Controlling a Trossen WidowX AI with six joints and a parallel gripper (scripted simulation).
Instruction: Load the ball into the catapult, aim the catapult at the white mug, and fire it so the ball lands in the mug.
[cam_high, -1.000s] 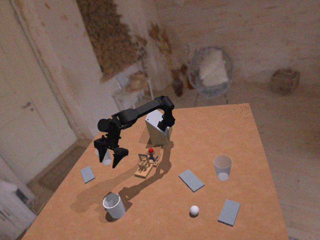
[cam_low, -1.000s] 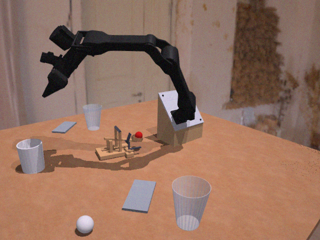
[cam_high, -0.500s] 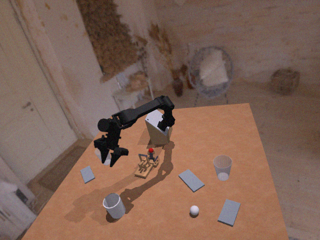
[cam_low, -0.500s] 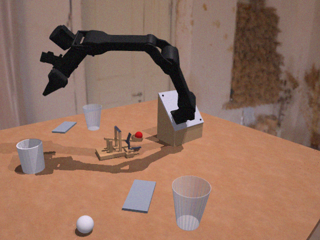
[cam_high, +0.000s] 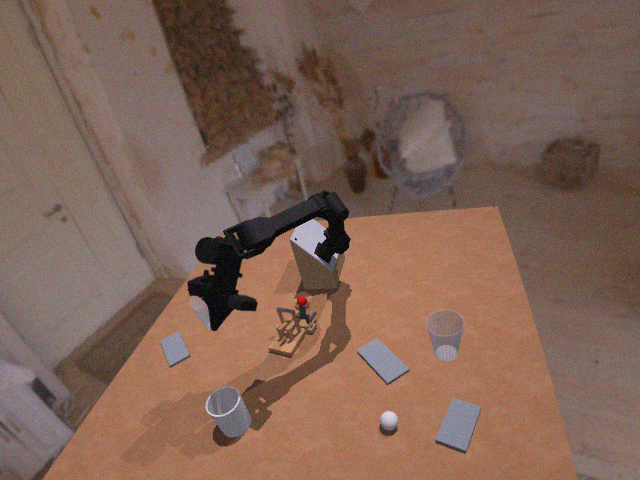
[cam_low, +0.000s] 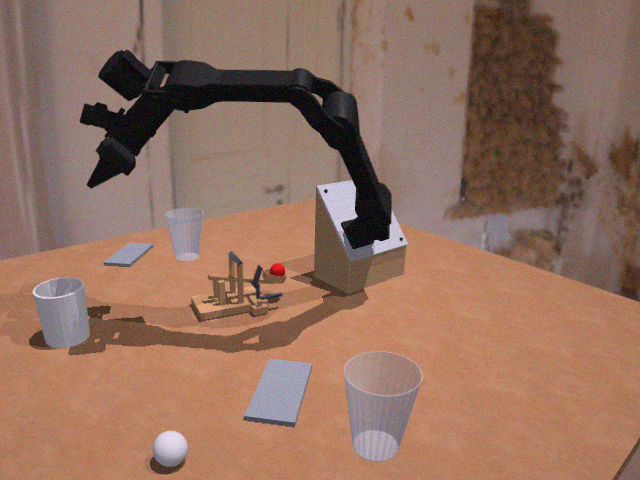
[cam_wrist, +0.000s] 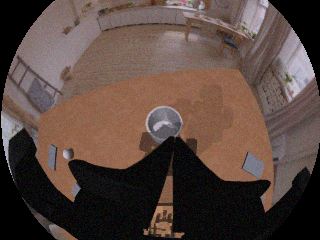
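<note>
Right now my gripper tip is 34 cm past the red ball, 8 cm to the right of it and 21 cm above it. Round my gripper tip: white ball: 5 cm ahead, 39 cm to the left, 25 cm below; white mug: 7 cm ahead, 1 cm to the right, 25 cm below; wooden catapult: 27 cm behind, 8 cm to the left, 22 cm below.
</note>
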